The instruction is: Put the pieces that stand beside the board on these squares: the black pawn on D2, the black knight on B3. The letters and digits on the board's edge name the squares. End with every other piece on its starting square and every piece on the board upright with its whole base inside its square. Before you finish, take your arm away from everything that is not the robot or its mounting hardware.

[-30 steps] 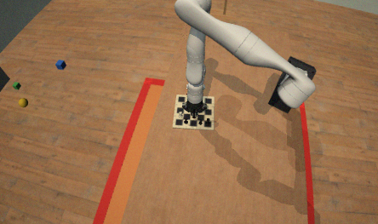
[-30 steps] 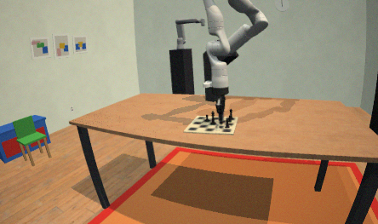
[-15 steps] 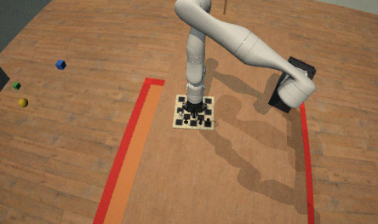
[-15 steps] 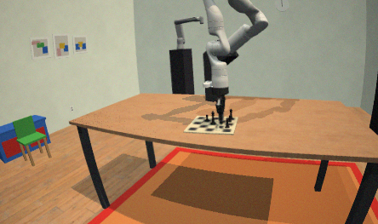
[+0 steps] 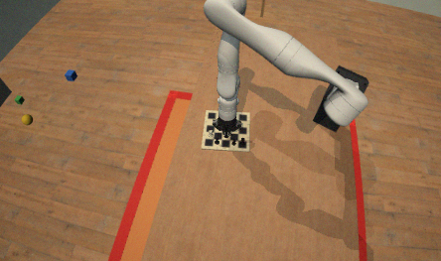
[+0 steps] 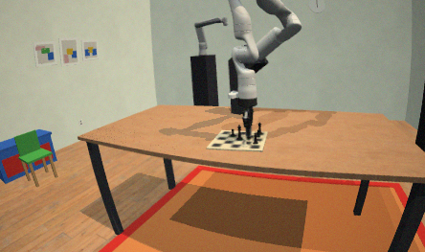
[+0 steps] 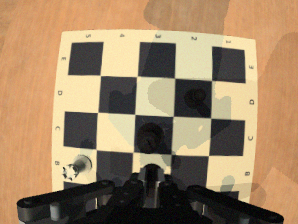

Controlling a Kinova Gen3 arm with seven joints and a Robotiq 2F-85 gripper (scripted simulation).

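Now: hand 40 mm to the left of the chessboard, 40 mm above it and 10 mm short of it. From my hand the other things lie so: pale piece 70 mm ahead, 20 mm to the left, 20 mm below.
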